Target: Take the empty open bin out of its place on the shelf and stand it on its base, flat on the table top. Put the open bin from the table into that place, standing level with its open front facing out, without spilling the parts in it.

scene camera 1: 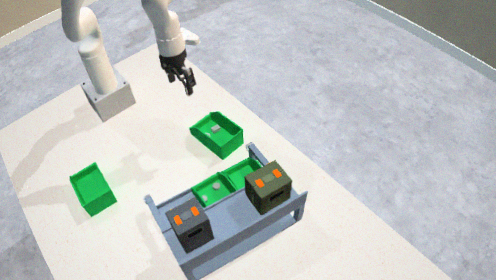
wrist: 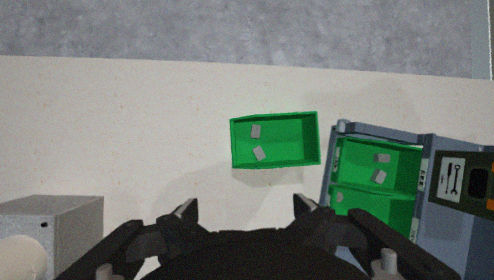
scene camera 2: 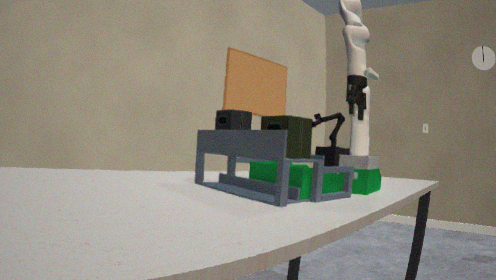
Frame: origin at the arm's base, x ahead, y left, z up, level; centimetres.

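Seen in the pictures: gripper, between the fingertips: (scene camera 1: pixel 181 87) (wrist: pixel 246 206) (scene camera 2: pixel 356 118); arm's base, origin of its link: (scene camera 1: pixel 106 86) (wrist: pixel 19 262) (scene camera 2: pixel 358 155).
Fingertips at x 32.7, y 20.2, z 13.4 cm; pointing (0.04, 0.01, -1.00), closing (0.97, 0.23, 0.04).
Note:
Offsets run from my fingertips to a thing's top centre. "spot": to the spot under its first point. Level surfaces: height alone.
The empty green bin @(spot: dy -39.6, dx +2.8, dz -23.8 cm) (scene camera 1: pixel 92 191) stands upright on its base on the table top @(dz -24.1 cm) (scene camera 1: pixel 135 150), left of the shelf in scene camera 1. The other green table bin @(spot: dy +6.6, dx +14.0, dz -16.6 cm) (scene camera 1: pixel 225 142) (scene camera 2: pixel 366 181) (wrist: pixel 282 142) stands upright near the shelf, with two grey parts inside in the wrist view. The grey-blue shelf @(spot: dy -5.5, dx +38.9, dz -13.9 cm) (scene camera 1: pixel 230 215) (scene camera 2: pixel 240 144) (wrist: pixel 445 225) holds two green bins side by side; the place at its left end in scene camera 1 is vacant. My gripper (scene camera 1: pixel 181 86) (scene camera 2: pixel 356 114) (wrist: pixel 246 206) is open and empty, high above the table, apart from the bins.
The shelf bins @(spot: dy -4.5, dx +24.5, dz -23.2 cm) (scene camera 1: pixel 212 192) @(spot: dy +6.9, dx +23.6, dz -23.2 cm) (scene camera 1: pixel 242 174) hold grey parts, as the wrist view shows. A dark grey case @(dy -16.8, dx +39.2, dz -1.7 cm) (scene camera 1: pixel 190 230) (scene camera 2: pixel 233 120) and an olive case @(dy +6.3, dx +39.3, dz -4.2 cm) (scene camera 1: pixel 268 189) (scene camera 2: pixel 300 137) stand on the shelf's top. The robot base (scene camera 1: pixel 112 100) (wrist: pixel 75 235) stands behind.

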